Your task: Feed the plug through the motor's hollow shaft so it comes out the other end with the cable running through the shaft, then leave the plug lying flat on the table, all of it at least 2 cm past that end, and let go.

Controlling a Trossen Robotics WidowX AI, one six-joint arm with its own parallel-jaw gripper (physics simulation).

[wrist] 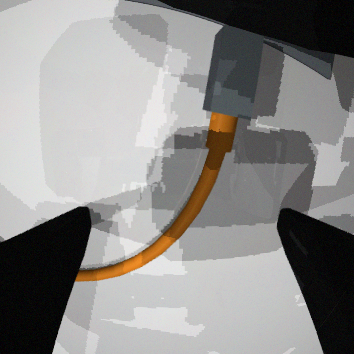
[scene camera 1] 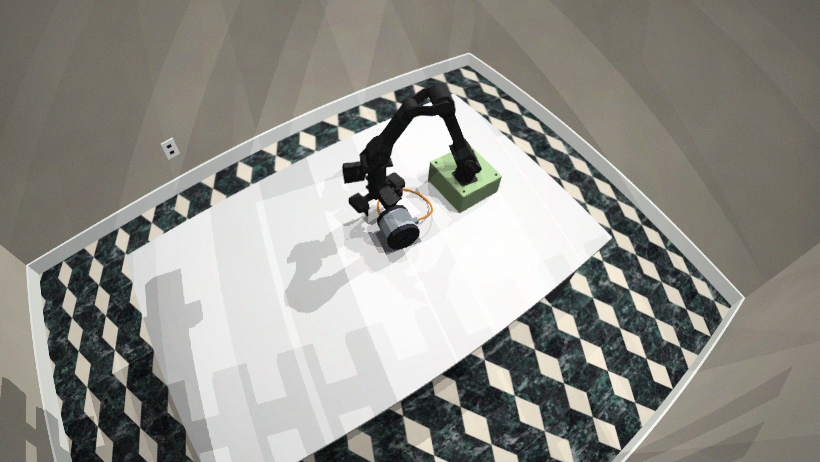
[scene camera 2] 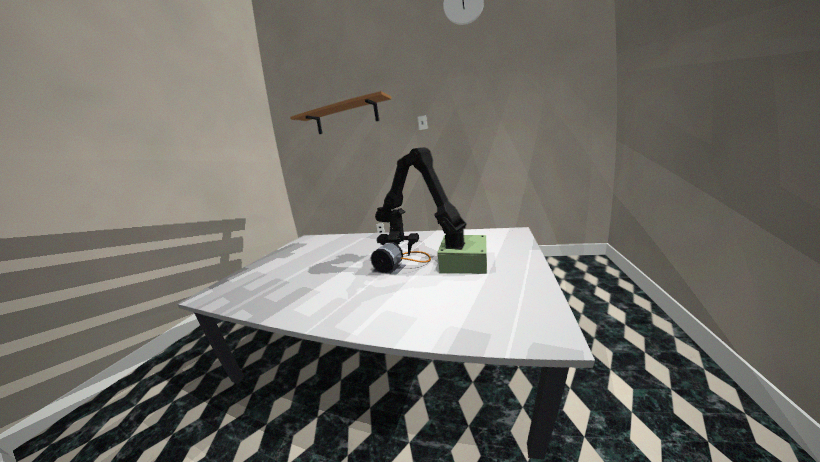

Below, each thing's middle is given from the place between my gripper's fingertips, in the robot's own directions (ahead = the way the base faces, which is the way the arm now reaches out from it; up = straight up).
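Grey plug (wrist: 234, 66): 1 cm above my hand, 6 cm to the left of it.
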